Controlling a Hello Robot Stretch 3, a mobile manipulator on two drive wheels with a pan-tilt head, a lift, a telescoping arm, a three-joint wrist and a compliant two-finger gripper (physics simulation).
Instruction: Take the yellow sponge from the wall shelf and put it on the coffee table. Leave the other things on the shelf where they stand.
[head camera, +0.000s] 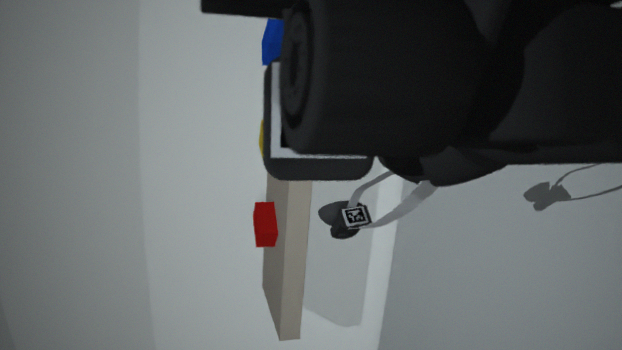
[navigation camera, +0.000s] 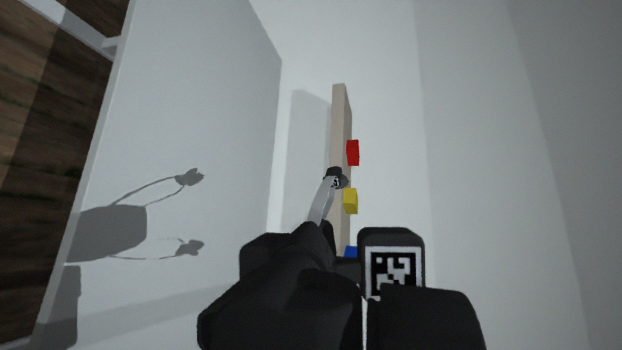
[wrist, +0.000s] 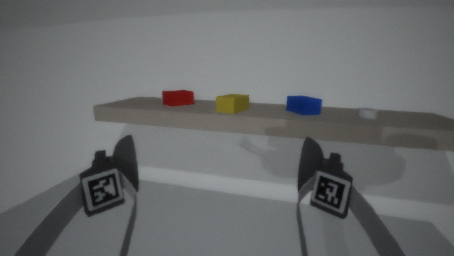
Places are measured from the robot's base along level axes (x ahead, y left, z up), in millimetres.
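Pixels of known places: gripper, fingertip midpoint: (navigation camera: 337, 219) (wrist: 219, 155).
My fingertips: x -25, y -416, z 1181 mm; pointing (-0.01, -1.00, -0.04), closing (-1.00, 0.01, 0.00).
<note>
For each thing: its top centre in the pictures, then the offset to it from my fingertips. "pt": a spot on its surface instead. Level surfaces: height alone.
- yellow sponge at its top centre: (head camera: 262, 142) (wrist: 233, 95) (navigation camera: 356, 201) dx -42, dy -544, dz -21 mm
- wall shelf at a spot on its surface: (head camera: 295, 260) (wrist: 150, 117) pt dx +216, dy -532, dz -91 mm
- red block at its top centre: (head camera: 255, 224) (wrist: 178, 91) (navigation camera: 358, 152) dx +148, dy -647, dz -21 mm
- blue block at its top centre: (head camera: 265, 42) (wrist: 304, 97) (navigation camera: 357, 260) dx -259, dy -527, dz -21 mm
- small whitish thing at its top centre: (wrist: 368, 109) dx -424, dy -460, dz -42 mm
- broad pale top at its surface level: dz -461 mm
- Wooden floor at its surface level: dz -1181 mm
The yellow sponge (navigation camera: 351, 201) (wrist: 232, 103) stands on the wall shelf (head camera: 295, 260) (navigation camera: 338, 115) (wrist: 150, 117) between a red block and a blue block. In the head view a sliver of it shows beside the wrist. My gripper (wrist: 219, 155) is open and empty, with its fingertips wide apart. In the wrist view it is in front of the shelf and lower than the shelf's front edge, apart from the sponge. One fingertip shows in the head and navigation views; my wrist hides the other. I cannot tell whether the pale top below the shelf is the coffee table.
The red block (head camera: 265, 225) (navigation camera: 353, 152) (wrist: 178, 98), blue block (head camera: 272, 42) (navigation camera: 351, 251) (wrist: 304, 105) and a small whitish thing (wrist: 368, 113) stand on the shelf. A broad pale top (head camera: 450, 275) (navigation camera: 200, 100) lies below, carrying gripper shadows. Wooden floor (navigation camera: 50, 125) shows beyond its edge.
</note>
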